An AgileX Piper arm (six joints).
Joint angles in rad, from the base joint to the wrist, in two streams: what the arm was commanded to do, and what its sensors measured. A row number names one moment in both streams.
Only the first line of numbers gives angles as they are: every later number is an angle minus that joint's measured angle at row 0.
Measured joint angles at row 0:
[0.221 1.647 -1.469 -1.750 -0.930 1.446]
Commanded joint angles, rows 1 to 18:
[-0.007 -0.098 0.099 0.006 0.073 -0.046]
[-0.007 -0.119 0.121 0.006 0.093 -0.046]
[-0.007 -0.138 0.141 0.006 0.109 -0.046]
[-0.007 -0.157 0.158 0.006 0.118 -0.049]
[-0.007 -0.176 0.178 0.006 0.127 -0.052]
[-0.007 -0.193 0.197 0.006 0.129 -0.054]
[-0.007 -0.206 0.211 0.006 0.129 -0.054]
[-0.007 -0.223 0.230 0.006 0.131 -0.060]
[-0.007 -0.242 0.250 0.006 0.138 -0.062]
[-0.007 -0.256 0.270 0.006 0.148 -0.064]
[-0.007 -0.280 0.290 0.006 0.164 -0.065]
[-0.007 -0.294 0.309 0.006 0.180 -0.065]
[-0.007 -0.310 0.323 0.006 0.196 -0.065]
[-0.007 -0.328 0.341 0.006 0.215 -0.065]
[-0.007 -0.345 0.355 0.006 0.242 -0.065]
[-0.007 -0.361 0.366 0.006 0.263 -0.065]
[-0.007 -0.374 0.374 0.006 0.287 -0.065]
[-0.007 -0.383 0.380 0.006 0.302 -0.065]
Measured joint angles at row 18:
[0.000 -0.331 0.347 0.000 0.220 -0.059]
